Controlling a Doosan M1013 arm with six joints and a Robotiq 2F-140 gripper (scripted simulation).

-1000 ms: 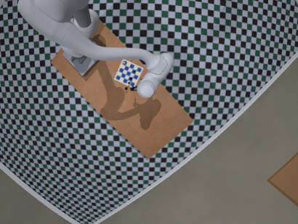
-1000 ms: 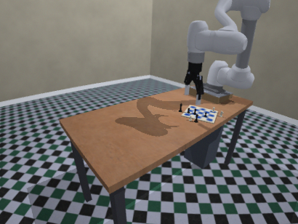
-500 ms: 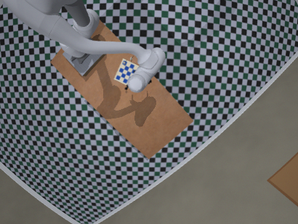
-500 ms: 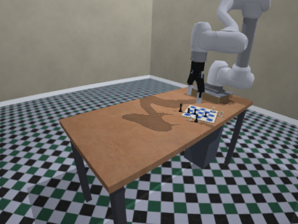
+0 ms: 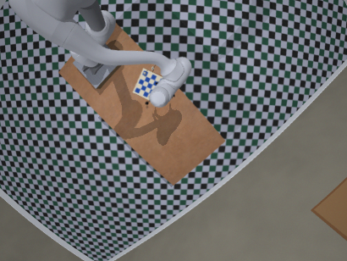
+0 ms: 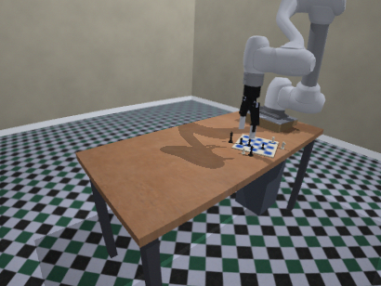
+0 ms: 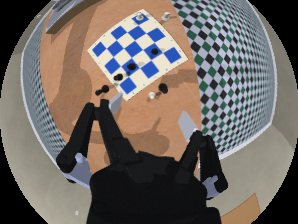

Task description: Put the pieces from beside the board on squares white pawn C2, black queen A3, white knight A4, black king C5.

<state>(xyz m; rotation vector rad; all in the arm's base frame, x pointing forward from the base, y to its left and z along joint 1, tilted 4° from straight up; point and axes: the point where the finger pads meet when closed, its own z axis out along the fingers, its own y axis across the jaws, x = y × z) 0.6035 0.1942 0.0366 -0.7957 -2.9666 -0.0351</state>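
The small white piece is 110 mm below my hand. Also, from my hand: black chess piece: 50 mm behind, 130 mm to the right, 90 mm below; blue-and-white chessboard: 140 mm behind, 20 mm to the right, 120 mm below; white knight: 230 mm behind, 100 mm to the left, 110 mm below.
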